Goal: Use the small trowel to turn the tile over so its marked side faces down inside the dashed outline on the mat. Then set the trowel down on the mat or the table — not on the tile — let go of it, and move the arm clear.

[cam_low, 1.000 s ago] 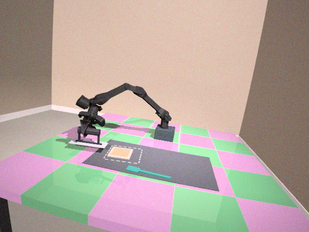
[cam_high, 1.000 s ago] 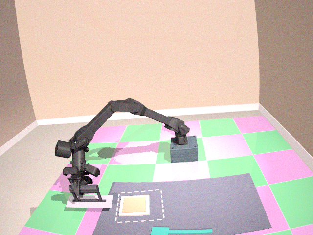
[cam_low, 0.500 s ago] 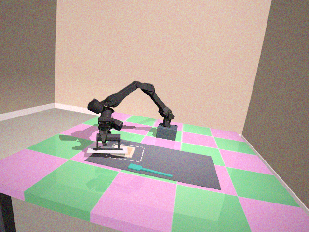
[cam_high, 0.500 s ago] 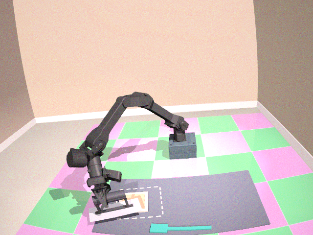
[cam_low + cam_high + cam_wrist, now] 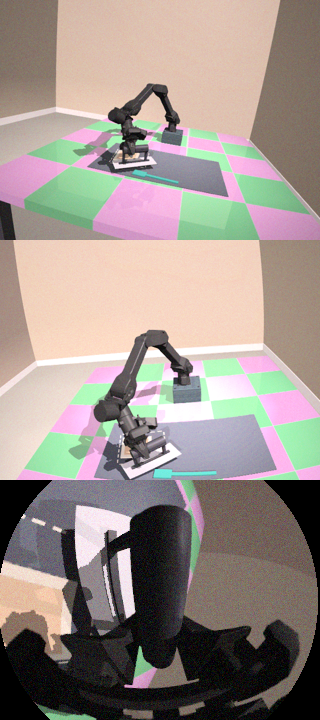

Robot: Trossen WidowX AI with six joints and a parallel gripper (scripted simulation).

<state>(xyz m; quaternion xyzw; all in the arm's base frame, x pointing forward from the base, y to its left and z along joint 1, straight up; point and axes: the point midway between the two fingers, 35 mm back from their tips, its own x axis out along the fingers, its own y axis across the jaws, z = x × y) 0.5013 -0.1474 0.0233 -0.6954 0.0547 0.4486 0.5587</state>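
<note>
Right now my gripper tip is 2 cm past the trowel, 1 cm to the left of it and 1 cm above it. From my gripper tip the other things lie so: teal flat tool (2 cm ahead, 10 cm to the left, 7 cm below); grey mat (12 cm behind, 12 cm to the left, 10 cm below); tile (13 cm behind, 7 cm to the right, 7 cm below).
</note>
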